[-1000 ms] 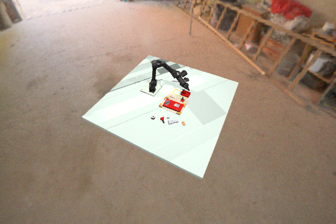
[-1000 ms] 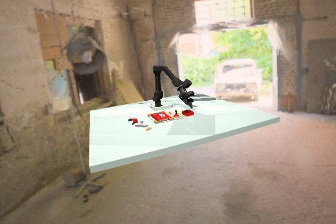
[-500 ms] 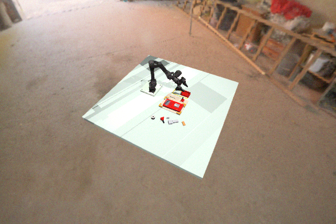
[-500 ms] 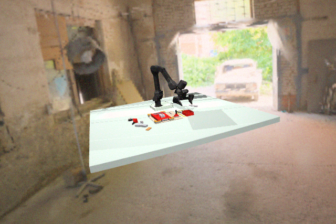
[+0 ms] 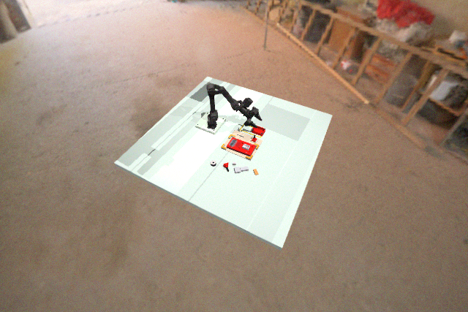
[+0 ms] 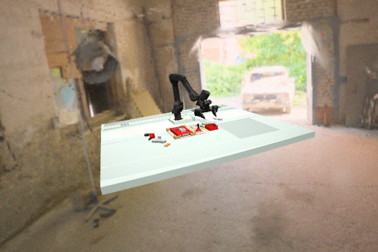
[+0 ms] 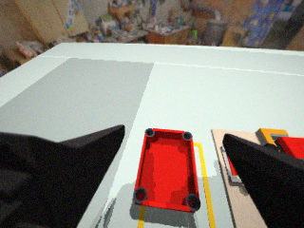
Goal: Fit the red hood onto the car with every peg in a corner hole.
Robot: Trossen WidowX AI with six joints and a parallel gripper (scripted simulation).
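Right now my gripper tip is 8 cm above the red hood. The rest, counted from my gripper tip: grey bar: 17 cm behind, 19 cm to the left, 8 cm below.
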